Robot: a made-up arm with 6 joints.
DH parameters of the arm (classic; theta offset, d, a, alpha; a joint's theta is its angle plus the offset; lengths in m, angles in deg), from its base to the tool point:
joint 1: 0 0.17 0 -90
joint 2: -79.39 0 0.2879 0
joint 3: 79.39 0 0.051 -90
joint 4: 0 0.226 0 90
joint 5: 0 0 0.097 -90
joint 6: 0 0.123 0 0
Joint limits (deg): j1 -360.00..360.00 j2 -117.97..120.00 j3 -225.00..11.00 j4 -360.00..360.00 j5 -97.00..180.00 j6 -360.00..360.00
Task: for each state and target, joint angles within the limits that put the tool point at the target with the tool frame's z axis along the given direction. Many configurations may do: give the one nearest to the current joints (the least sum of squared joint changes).
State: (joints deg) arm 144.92 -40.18 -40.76 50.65 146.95 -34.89
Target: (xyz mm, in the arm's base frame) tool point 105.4 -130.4 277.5 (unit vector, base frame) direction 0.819 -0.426 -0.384
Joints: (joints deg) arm 166.03 -80.15 -23.42 52.98 164.32 -34.89
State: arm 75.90 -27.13 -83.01 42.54 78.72 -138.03
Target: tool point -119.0 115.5 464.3 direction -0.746 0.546 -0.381
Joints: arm 25.12 -69.29 -50.93 82.56 125.11 -138.03
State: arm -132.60 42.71 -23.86 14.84 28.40 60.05
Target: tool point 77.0 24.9 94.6 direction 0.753 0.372 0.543
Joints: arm -165.83 72.95 5.18 -14.14 46.22 60.05
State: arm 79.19 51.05 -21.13 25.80 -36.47 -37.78
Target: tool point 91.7 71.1 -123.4 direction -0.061 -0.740 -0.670
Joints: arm 75.24 78.26 -20.13 35.30 -12.96 -37.78
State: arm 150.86 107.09 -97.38 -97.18 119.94 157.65
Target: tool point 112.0 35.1 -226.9 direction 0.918 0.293 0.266
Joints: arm 121.68 119.88 -68.73 -69.31 89.17 157.65
